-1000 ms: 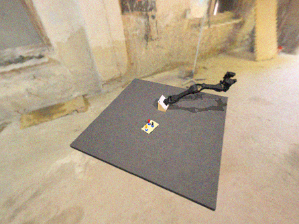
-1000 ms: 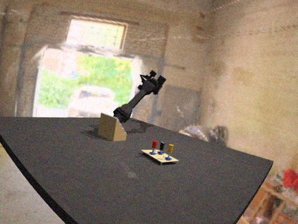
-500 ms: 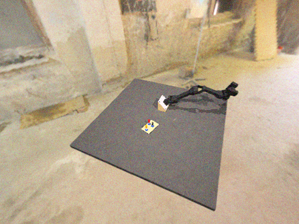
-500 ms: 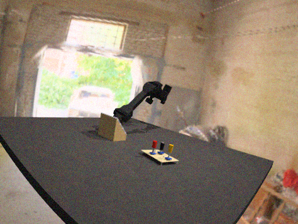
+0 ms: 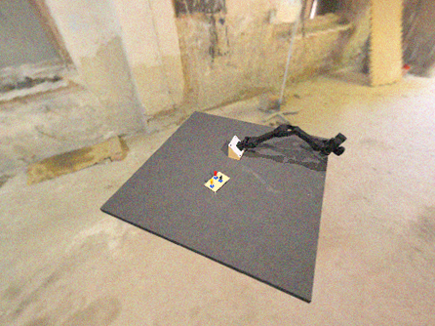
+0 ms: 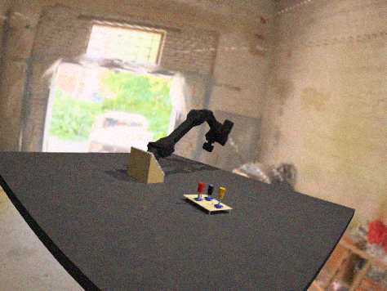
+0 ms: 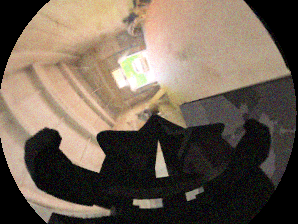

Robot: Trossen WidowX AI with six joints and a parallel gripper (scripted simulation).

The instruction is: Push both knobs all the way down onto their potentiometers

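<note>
Now: the black knob 56 cm ahead of my gripper tip, 67 cm to the right of it and 11 cm below it. The rest, counted from my gripper tip: yellow knob 63 cm ahead, 71 cm to the right, 10 cm below.
</note>
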